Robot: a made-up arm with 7 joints. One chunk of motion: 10 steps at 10 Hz.
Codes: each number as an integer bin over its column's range. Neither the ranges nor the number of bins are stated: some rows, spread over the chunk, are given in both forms.
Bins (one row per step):
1: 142 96 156 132 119 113
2: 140 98 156 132 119 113
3: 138 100 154 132 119 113
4: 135 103 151 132 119 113
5: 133 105 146 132 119 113
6: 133 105 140 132 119 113
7: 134 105 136 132 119 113
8: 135 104 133 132 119 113
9: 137 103 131 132 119 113
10: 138 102 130 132 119 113
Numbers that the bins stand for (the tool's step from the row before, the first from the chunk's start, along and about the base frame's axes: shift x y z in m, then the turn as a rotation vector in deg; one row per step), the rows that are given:
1: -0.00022 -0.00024 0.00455 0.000 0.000 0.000
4: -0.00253 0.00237 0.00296 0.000 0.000 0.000
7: -0.00286 0.00312 -0.00180 0.000 0.000 0.000
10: -0.00154 0.00200 -0.00371 0.000 0.000 0.000
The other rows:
2: -0.00088 0.00051 0.00455 0.000 0.000 0.000
3: -0.00154 0.00125 0.00392 0.000 0.000 0.000
5: -0.00319 0.00312 0.00138 0.000 0.000 0.000
6: -0.00319 0.00312 -0.00053 0.000 0.000 0.000
8: -0.00253 0.00275 -0.00275 0.000 0.000 0.000
9: -0.00187 0.00237 -0.00339 0.000 0.000 0.000

